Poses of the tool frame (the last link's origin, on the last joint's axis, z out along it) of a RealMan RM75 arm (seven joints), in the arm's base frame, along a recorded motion.
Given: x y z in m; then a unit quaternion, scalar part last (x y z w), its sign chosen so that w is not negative.
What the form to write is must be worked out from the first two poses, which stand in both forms.
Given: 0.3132, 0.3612, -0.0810, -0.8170, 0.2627, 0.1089, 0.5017
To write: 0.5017, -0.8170, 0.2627, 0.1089, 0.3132, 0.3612, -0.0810
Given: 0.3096, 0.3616, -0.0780, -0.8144, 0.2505, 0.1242, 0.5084
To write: 0.5084, -0.8144, 0.2505, 0.1242, 0.3096, 0.3616, -0.0780
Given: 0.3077, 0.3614, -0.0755, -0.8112, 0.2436, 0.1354, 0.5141
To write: 0.5141, -0.8112, 0.2436, 0.1354, 0.3077, 0.3614, -0.0755
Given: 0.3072, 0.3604, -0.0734, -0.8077, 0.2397, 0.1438, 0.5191
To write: 0.5191, -0.8077, 0.2397, 0.1438, 0.3072, 0.3604, -0.0734
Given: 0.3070, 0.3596, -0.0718, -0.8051, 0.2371, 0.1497, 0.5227
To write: 0.5227, -0.8051, 0.2371, 0.1497, 0.3070, 0.3596, -0.0718
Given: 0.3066, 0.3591, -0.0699, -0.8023, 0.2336, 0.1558, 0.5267
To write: 0.5267, -0.8023, 0.2336, 0.1558, 0.3066, 0.3591, -0.0699
